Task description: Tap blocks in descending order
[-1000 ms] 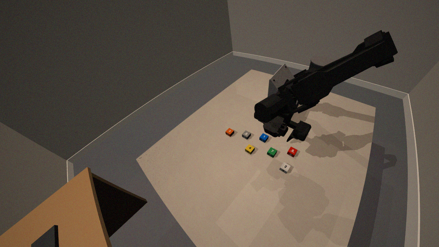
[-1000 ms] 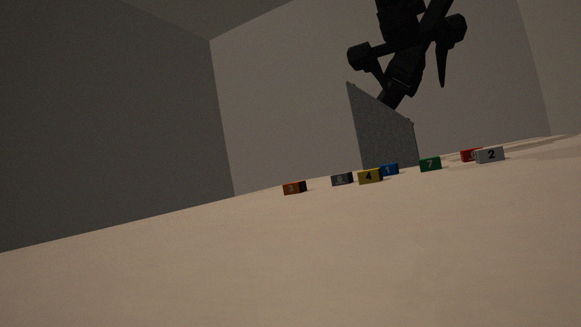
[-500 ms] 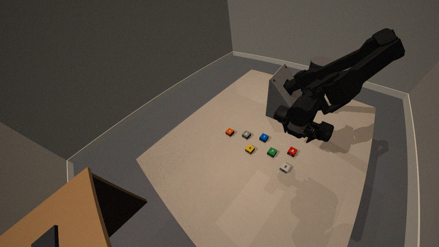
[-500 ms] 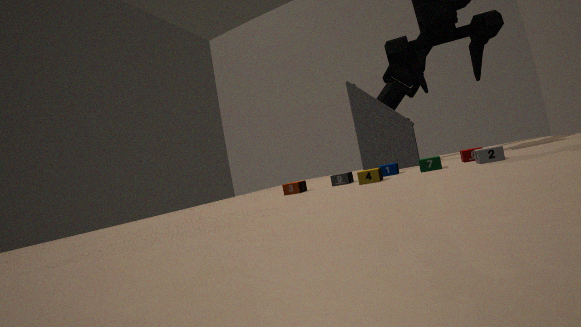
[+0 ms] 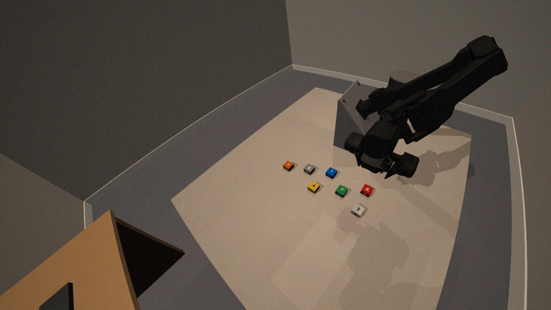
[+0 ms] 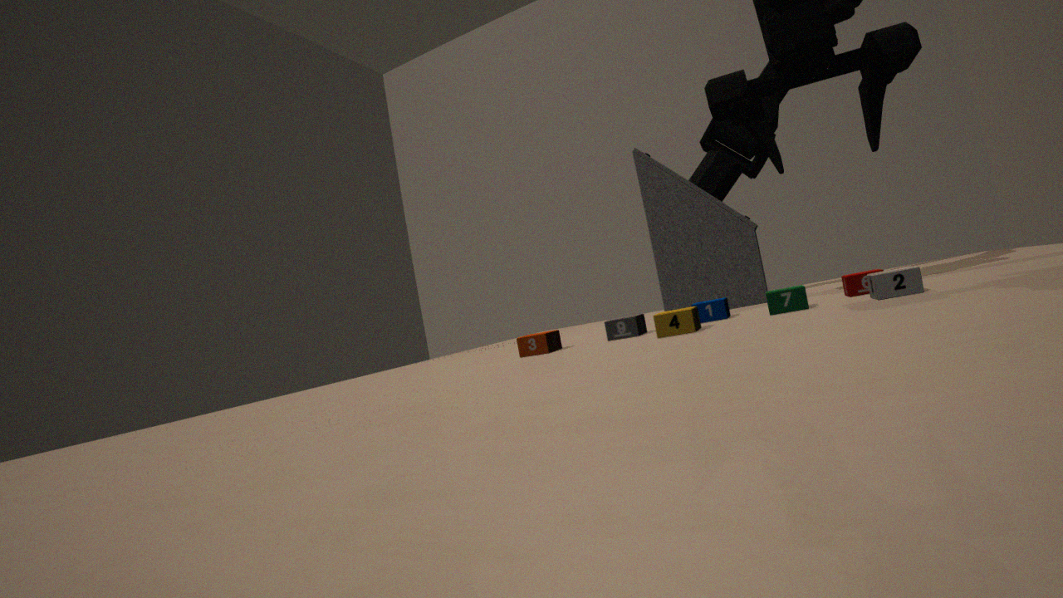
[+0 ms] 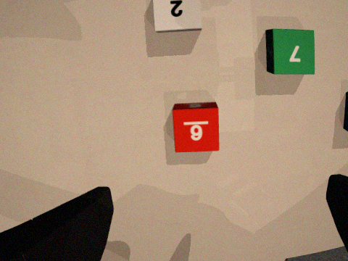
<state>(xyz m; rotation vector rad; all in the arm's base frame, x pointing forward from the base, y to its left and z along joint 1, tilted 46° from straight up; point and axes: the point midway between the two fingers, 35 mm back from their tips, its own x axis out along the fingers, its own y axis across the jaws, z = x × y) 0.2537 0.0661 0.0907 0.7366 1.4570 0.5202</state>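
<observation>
Now: gripper tip 220 mm to the left of the grey 9 block, 120 mm above it and 10 mm short of it. Also, from my gripper tip: red block 120 mm below, 10 mm to the left, 10 mm behind; then white 2 block 120 mm below, 80 mm ahead, 10 mm to the left; then green 7 block 120 mm below, 70 mm to the right, 40 mm ahead.
</observation>
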